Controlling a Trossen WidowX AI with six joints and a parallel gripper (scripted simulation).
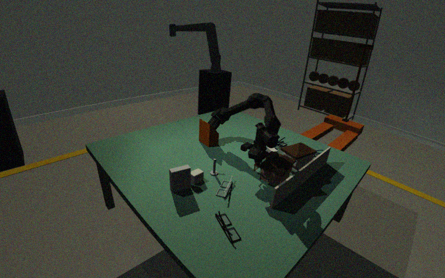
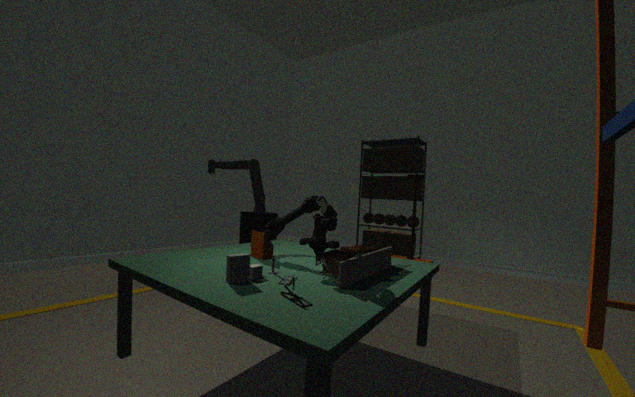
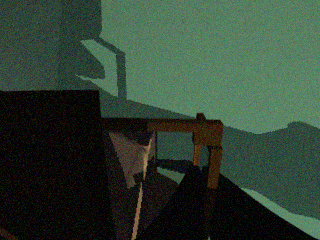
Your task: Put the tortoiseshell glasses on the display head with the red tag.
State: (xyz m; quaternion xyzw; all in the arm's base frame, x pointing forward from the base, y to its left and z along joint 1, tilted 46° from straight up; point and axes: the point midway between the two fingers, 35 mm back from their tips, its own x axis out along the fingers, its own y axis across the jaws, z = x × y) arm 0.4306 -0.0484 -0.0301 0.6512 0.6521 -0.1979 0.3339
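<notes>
Right now my gripper tip is 60 mm short of the brown stepped display head and 50 mm to the right of it. Round my gripper tip: white panel (190 mm ahead, 160 mm to the left, 10 mm below); then small stand (150 mm behind, 150 mm to the right, 40 mm below).
</notes>
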